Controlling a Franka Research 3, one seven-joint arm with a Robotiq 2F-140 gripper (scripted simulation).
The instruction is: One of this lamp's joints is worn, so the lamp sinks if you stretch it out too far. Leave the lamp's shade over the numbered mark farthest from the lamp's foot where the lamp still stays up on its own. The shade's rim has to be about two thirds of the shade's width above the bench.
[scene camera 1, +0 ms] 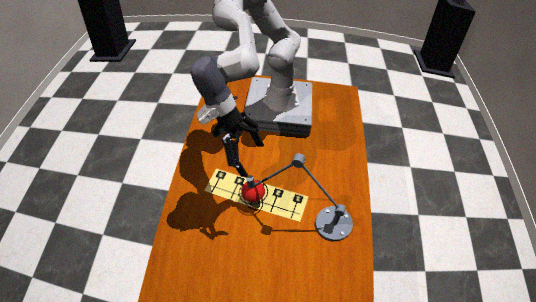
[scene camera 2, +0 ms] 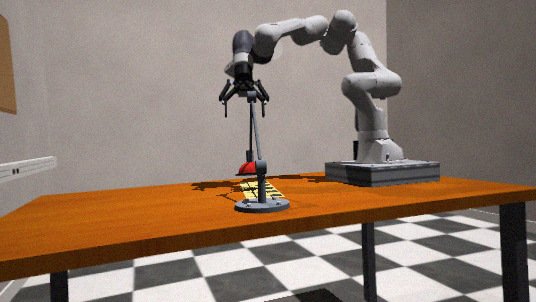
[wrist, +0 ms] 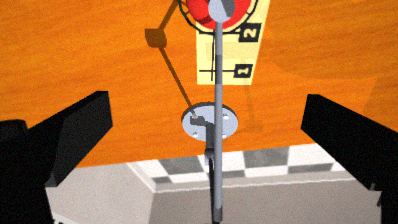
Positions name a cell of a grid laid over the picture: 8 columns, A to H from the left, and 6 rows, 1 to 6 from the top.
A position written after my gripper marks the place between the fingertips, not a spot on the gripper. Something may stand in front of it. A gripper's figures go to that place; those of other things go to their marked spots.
Scene:
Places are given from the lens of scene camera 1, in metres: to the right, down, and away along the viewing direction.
my gripper (scene camera 1: D4): -0.05, 0.03, 1.15
lamp foot (scene camera 1: E5): 0.24, 0.31, 1.30

